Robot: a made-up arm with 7 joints. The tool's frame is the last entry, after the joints.
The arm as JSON. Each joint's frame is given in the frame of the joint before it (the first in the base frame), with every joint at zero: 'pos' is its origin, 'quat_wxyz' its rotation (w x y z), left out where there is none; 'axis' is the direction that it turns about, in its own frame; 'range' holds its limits. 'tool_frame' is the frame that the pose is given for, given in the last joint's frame.
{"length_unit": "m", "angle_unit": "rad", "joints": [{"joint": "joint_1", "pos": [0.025, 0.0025, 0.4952], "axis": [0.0, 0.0, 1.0], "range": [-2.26, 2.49]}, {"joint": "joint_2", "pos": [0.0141, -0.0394, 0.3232], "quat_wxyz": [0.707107, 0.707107, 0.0, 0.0], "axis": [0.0, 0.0, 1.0], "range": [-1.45, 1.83]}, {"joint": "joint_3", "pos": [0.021, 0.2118, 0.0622], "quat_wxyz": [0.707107, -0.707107, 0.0, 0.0], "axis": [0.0, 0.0, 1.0], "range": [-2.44, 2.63]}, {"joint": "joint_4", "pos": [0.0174, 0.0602, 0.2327], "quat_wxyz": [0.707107, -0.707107, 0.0, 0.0], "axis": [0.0, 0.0, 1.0], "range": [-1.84, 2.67]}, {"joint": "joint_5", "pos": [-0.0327, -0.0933, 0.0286], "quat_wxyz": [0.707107, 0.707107, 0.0, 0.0], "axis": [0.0, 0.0, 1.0], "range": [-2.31, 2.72]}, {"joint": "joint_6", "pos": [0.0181, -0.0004, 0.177], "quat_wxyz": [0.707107, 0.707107, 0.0, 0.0], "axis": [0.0, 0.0, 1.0], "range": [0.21, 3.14]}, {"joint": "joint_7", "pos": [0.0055, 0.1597, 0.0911], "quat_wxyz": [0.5, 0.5, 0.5, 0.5], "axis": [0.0, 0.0, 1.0], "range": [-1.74, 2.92]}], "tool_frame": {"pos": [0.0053, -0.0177, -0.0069], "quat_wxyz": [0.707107, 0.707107, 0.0, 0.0]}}
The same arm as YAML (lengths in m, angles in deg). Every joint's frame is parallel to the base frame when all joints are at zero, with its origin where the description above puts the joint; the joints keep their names.
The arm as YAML. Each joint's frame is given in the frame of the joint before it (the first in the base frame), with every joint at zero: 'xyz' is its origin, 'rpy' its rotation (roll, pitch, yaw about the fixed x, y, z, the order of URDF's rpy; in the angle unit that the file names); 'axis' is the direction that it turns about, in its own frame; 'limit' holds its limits. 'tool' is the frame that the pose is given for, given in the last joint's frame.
units:
  length: m
  angle: deg
joints:
  - name: joint_1
    type: revolute
    origin:
      xyz: [0.025, 0.0025, 0.4952]
      rpy: [0.0, 0.0, 0.0]
    axis: [0.0, 0.0, 1.0]
    limit:
      lower: -129.49
      upper: 142.67
  - name: joint_2
    type: revolute
    origin:
      xyz: [0.0141, -0.0394, 0.3232]
      rpy: [0.0, 0.0, 0.0]
    axis: [0.0, -1.0, 0.0]
    limit:
      lower: -83.08
      upper: 104.85
  - name: joint_3
    type: revolute
    origin:
      xyz: [0.021, -0.0622, 0.2118]
      rpy: [0.0, 0.0, 0.0]
    axis: [0.0, 0.0, 1.0]
    limit:
      lower: -139.8
      upper: 150.69
  - name: joint_4
    type: revolute
    origin:
      xyz: [0.0174, 0.0602, 0.2327]
      rpy: [0.0, 0.0, 0.0]
    axis: [0.0, 1.0, 0.0]
    limit:
      lower: -105.42
      upper: 152.98
  - name: joint_5
    type: revolute
    origin:
      xyz: [-0.0327, 0.0286, 0.0933]
      rpy: [0.0, 0.0, 0.0]
    axis: [0.0, 0.0, 1.0]
    limit:
      lower: -132.35
      upper: 155.84
  - name: joint_6
    type: revolute
    origin:
      xyz: [0.0181, -0.0004, 0.177]
      rpy: [0.0, 0.0, 0.0]
    axis: [0.0, -1.0, 0.0]
    limit:
      lower: 12.03
      upper: 179.91
  - name: joint_7
    type: revolute
    origin:
      xyz: [0.0055, -0.0911, 0.1597]
      rpy: [0.0, 0.0, 0.0]
    axis: [1.0, 0.0, 0.0]
    limit:
      lower: -99.69
      upper: 167.3
tool:
  origin:
    xyz: [-0.0069, 0.0177, 0.0053]
    rpy: [-90.0, -90.0, 0.0]

